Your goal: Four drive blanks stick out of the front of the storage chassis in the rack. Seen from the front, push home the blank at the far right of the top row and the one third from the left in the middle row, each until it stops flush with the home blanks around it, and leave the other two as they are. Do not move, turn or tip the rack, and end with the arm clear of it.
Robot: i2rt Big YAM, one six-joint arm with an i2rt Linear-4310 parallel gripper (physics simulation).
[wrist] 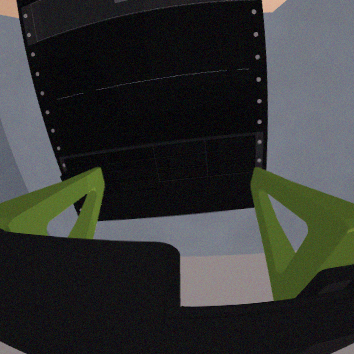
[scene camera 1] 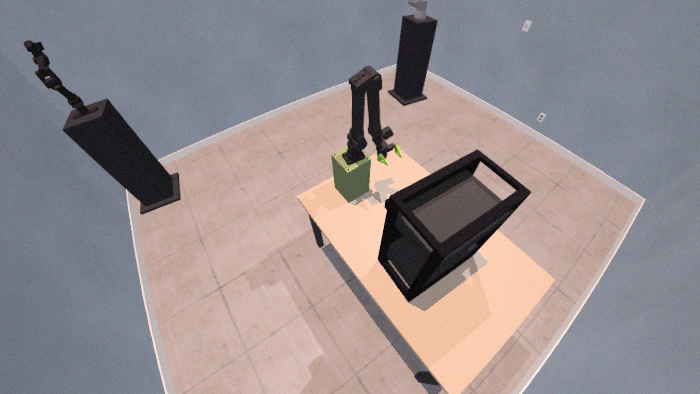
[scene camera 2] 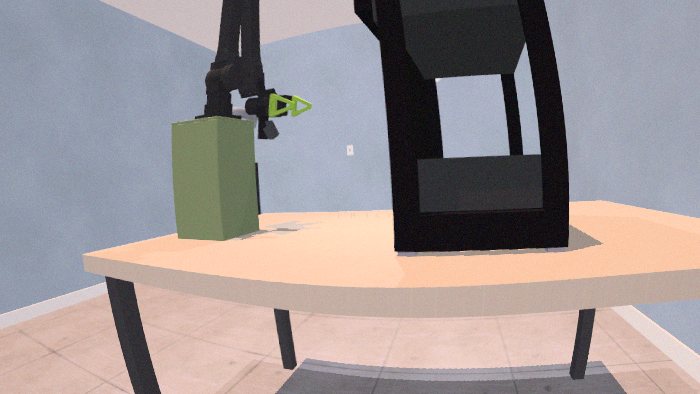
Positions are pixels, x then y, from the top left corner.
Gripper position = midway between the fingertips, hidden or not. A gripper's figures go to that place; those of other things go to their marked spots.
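Scene:
My gripper [wrist: 176, 175], 130 mm from the lens. Black rack [wrist: 184, 144], 450 mm from the lens.

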